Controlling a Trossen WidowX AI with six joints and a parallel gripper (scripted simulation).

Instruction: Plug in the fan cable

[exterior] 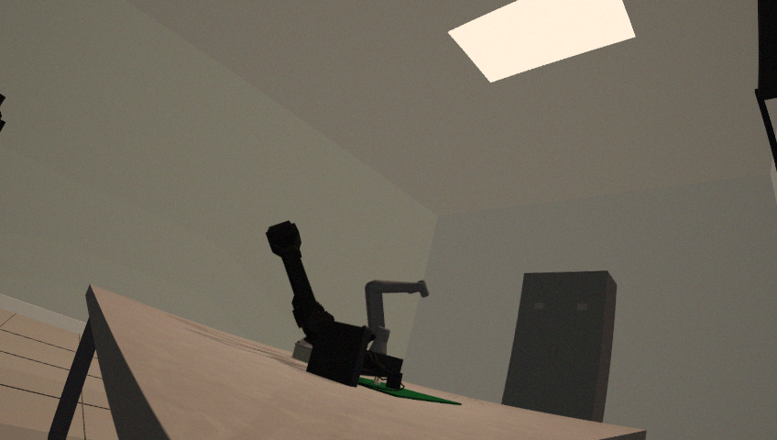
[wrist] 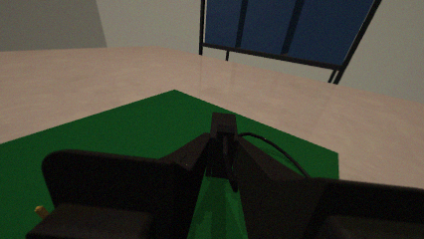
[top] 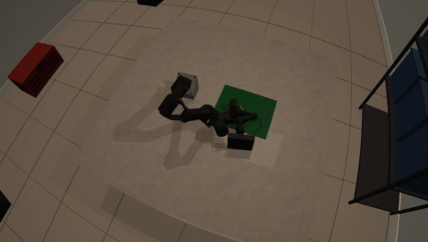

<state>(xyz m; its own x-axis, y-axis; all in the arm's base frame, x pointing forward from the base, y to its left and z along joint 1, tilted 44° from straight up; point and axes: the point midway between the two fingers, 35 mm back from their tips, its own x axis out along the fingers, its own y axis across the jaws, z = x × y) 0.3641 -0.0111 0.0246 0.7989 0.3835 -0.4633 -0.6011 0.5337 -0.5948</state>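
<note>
Right now the black fan cable plug is 10 mm below my gripper tip. Also, from my gripper tip: black fan (160 mm to the right, 20 mm above); then green board (60 mm behind, 50 mm below, 30 mm to the left).
</note>
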